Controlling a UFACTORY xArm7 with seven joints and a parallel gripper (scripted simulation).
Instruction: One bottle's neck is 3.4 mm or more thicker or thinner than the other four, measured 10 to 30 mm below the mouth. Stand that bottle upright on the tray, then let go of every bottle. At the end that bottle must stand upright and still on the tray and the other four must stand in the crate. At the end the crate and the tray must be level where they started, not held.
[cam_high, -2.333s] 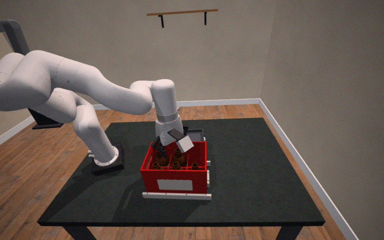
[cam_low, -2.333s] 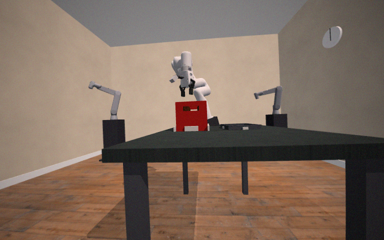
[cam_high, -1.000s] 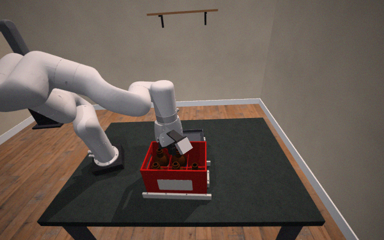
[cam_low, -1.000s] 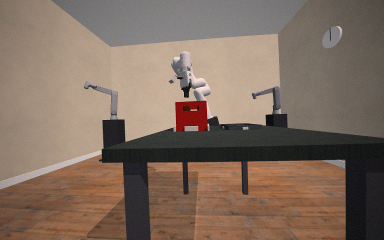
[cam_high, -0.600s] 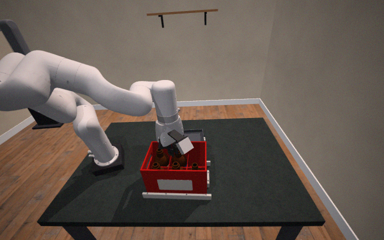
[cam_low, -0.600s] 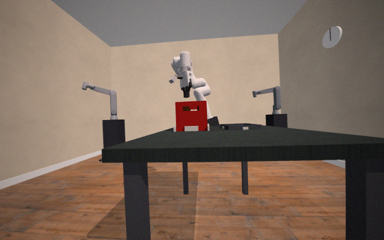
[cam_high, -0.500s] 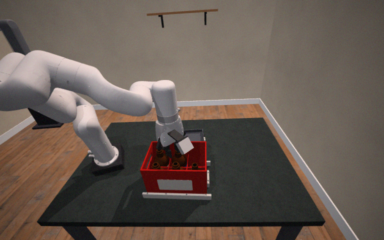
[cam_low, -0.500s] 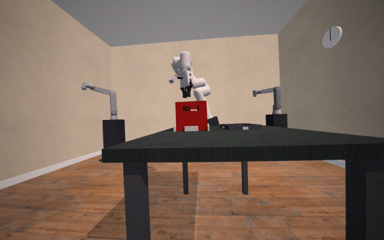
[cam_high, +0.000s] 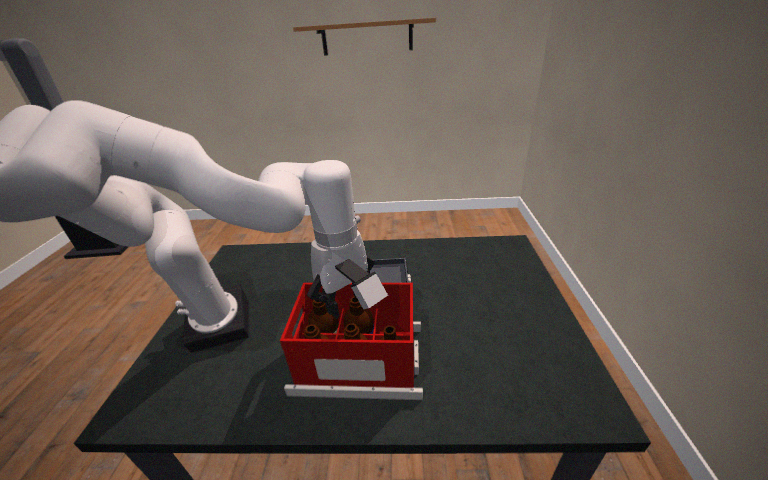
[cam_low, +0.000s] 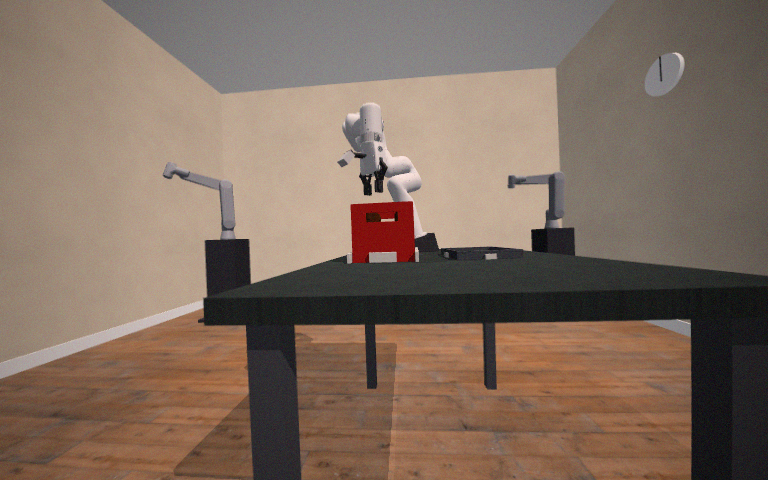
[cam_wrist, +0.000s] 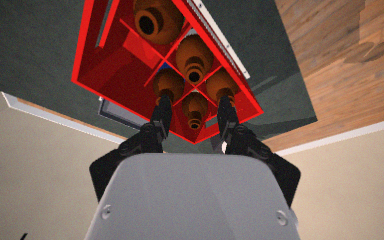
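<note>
The crate is 16 cm below my hand and 4 cm to the left of it. The rest, counted from my hand: tray: 34 cm to the left, 23 cm below, 3 cm ahead.
</note>
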